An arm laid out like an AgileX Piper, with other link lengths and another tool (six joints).
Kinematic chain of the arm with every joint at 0, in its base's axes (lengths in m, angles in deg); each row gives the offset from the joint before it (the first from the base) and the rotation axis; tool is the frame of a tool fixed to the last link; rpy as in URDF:
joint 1: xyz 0 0 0.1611 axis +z
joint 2: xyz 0 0 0 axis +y
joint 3: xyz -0.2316 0 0.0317 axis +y
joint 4: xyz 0.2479 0 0.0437 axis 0.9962 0 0.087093
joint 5: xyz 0 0 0 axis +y
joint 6: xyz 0.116 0 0.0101 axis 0.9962 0 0.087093
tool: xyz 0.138 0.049 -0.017 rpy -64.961 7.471 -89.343
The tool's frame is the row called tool.
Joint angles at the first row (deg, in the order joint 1, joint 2, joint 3, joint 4, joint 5, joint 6):
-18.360 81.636 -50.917 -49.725 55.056 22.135
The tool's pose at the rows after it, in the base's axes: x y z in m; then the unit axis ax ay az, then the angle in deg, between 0 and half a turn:
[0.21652 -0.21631 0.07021 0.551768 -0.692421 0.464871 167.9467]
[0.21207 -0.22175 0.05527 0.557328 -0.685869 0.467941 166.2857]
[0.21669 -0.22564 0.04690 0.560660 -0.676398 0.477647 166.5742]
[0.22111 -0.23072 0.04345 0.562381 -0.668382 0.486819 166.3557]
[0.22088 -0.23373 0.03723 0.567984 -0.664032 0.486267 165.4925]
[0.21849 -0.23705 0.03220 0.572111 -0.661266 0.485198 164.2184]
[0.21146 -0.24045 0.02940 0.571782 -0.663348 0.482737 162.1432]
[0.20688 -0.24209 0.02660 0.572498 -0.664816 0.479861 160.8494]
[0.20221 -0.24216 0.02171 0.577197 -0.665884 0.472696 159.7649]
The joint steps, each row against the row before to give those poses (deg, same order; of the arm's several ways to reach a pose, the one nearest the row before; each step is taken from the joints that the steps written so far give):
0.000 1.739 3.249 -5.652 -1.179 5.184
-0.001 2.455 2.271 -4.380 -1.359 4.717
0.001 1.569 1.267 -3.745 -2.081 3.859
-0.001 1.493 0.197 -3.079 -0.806 2.822
0.001 1.893 0.048 -1.915 -0.113 1.649
0.001 1.741 0.000 -1.608 0.482 1.432
0.000 1.358 0.000 -0.768 1.600 1.054
0.000 1.050 -0.001 -0.410 0.917 0.648
-0.001 1.267 0.000 -0.066 0.541 0.115

